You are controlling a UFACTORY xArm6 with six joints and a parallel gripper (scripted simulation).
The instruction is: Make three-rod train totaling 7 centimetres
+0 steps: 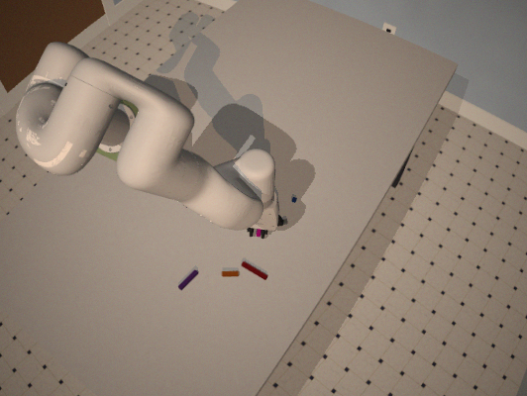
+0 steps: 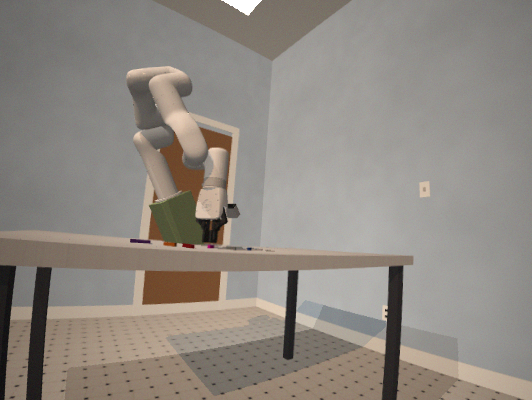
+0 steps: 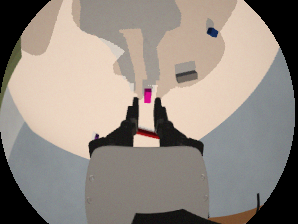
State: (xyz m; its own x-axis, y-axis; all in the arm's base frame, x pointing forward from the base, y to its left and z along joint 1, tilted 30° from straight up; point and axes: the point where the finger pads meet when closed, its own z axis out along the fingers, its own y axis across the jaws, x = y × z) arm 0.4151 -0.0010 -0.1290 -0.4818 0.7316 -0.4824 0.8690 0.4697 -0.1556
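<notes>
My gripper is now 10 mm to the right of the magenta rod and 30 mm above it. Round my hand: orange rod: 10 mm ahead, 130 mm to the right, 30 mm below; red rod: 50 mm ahead, 80 mm to the right, 30 mm below; grey rod: 30 mm ahead, 70 mm to the left, 30 mm below.
</notes>
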